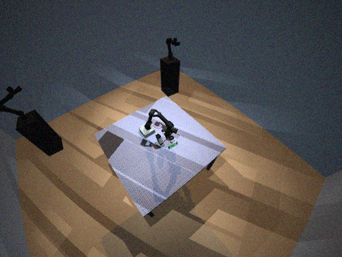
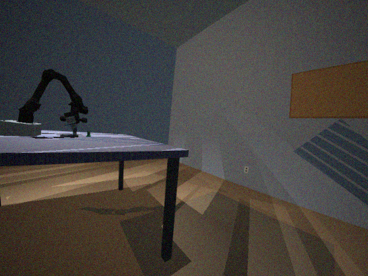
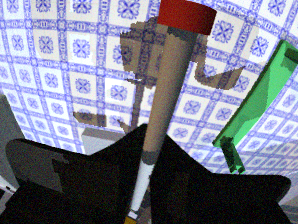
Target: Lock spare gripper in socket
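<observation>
Right now the mount is 10 cm to the right of my gripper tip. The rest, counted from my gripper tip: green bracket (11 cm ahead, 3 cm to the left, 2 cm below); then spare gripper (1 cm behind, 10 cm to the right, 8 cm above).
</observation>
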